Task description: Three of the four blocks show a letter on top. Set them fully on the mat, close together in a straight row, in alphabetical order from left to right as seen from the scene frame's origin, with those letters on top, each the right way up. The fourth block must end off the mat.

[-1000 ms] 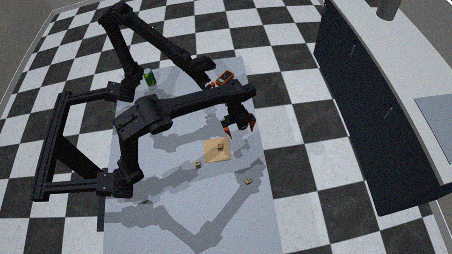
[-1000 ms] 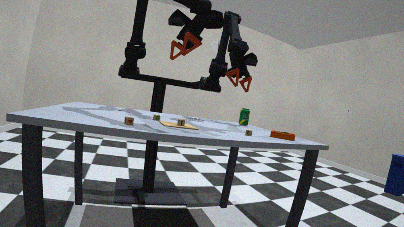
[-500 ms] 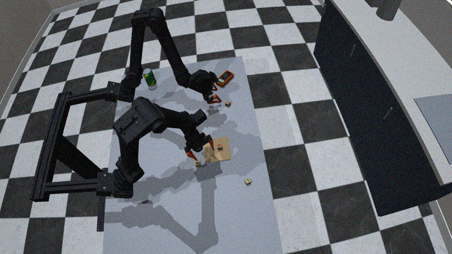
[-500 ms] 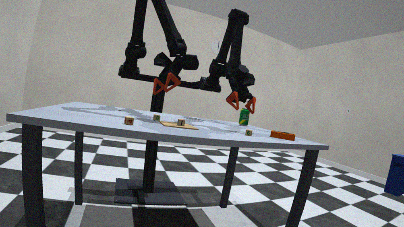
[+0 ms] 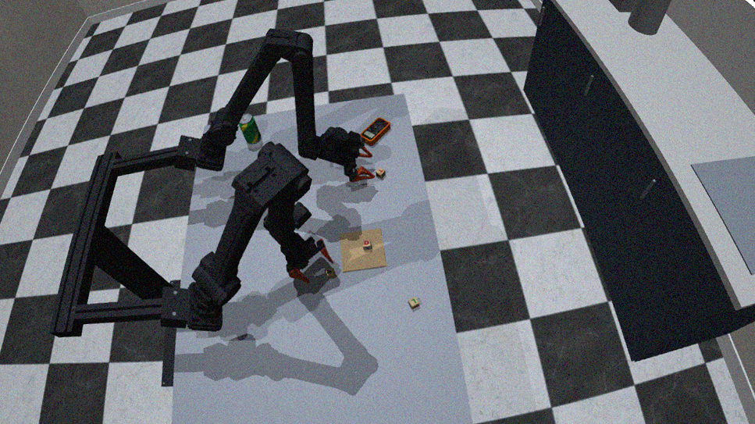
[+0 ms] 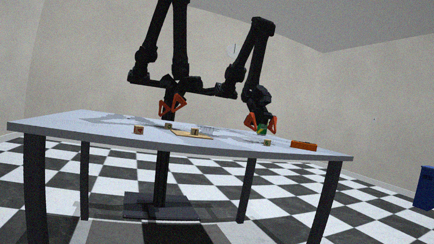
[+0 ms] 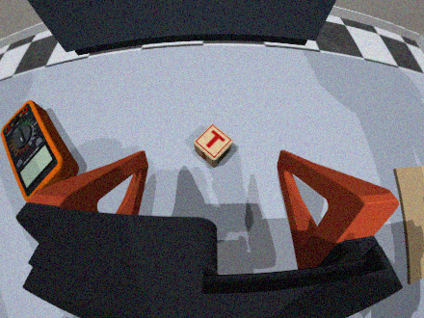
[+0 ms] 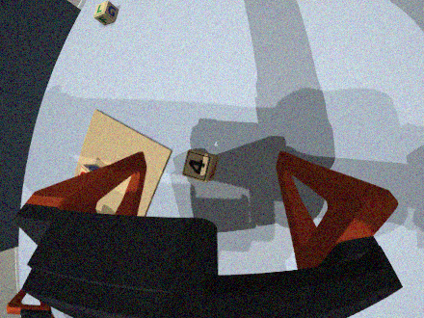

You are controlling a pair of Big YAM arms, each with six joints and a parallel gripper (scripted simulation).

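Now: the tan mat 29 cm to the right of my left hand, 8 cm behind it and 6 cm below it.
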